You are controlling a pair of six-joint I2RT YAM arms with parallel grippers.
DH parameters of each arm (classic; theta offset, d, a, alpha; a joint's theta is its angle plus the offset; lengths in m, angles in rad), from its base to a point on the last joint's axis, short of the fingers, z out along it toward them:
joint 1: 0 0.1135 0.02 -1.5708
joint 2: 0 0 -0.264 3.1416
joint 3: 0.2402 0 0.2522 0
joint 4: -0.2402 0 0.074 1.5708
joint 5: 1.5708 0 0 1.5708
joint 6: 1.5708 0.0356 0 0
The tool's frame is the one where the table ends.
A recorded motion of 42 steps. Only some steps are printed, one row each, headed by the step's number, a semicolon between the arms.
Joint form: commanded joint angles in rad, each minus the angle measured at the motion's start. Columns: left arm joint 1, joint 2, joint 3, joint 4, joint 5, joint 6; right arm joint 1, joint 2, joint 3, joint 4, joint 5, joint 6.
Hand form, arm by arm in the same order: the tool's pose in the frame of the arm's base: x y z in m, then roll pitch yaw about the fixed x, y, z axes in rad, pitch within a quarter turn. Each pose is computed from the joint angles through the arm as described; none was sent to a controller.
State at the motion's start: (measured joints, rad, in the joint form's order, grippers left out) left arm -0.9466 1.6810 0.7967 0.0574 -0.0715 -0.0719; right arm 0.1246 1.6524 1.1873 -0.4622 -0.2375 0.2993
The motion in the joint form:
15: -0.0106 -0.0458 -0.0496 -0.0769 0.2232 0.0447; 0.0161 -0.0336 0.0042 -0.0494 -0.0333 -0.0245
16: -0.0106 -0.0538 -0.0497 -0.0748 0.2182 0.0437; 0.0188 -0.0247 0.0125 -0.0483 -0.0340 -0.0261
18: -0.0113 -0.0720 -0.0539 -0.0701 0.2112 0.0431; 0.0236 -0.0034 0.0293 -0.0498 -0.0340 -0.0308
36: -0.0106 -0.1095 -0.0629 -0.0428 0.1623 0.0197; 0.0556 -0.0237 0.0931 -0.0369 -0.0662 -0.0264
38: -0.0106 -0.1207 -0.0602 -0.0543 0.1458 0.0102; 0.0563 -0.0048 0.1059 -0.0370 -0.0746 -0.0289
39: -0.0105 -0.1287 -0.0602 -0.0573 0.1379 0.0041; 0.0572 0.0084 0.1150 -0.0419 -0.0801 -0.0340
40: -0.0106 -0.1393 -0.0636 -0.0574 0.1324 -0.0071; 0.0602 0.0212 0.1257 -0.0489 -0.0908 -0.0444
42: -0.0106 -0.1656 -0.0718 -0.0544 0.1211 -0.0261; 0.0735 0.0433 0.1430 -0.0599 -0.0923 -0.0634
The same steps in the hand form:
15: 0.1714 -0.2527 0.1387 -2.9690 0.6588 2.2184; 0.3397 0.0577 0.2429 2.6995 0.5351 2.9734
16: 0.1715 -0.2526 0.1411 -2.9728 0.6688 2.2199; 0.3419 0.0590 0.2427 2.6995 0.5361 2.9778
18: 0.1709 -0.2517 0.1454 -2.9784 0.6876 2.2206; 0.3464 0.0614 0.2408 2.7042 0.5324 2.9886
36: 0.1719 -0.2497 0.1554 -3.0030 0.7417 2.2549; 0.3498 0.0745 0.2689 2.6378 0.6151 3.0014
38: 0.1719 -0.2487 0.1584 -3.0104 0.7438 2.2680; 0.3539 0.0758 0.2667 2.6344 0.6084 3.0075
39: 0.1718 -0.2480 0.1604 -3.0121 0.7485 2.2769; 0.3563 0.0768 0.2648 2.6360 0.6011 3.0166
40: 0.1713 -0.2469 0.1624 -3.0062 0.7544 2.2927; 0.3584 0.0787 0.2634 2.6360 0.5950 3.0340
42: 0.1699 -0.2444 0.1676 -2.9957 0.7737 2.3214; 0.3616 0.0843 0.2604 2.6512 0.5886 3.0706

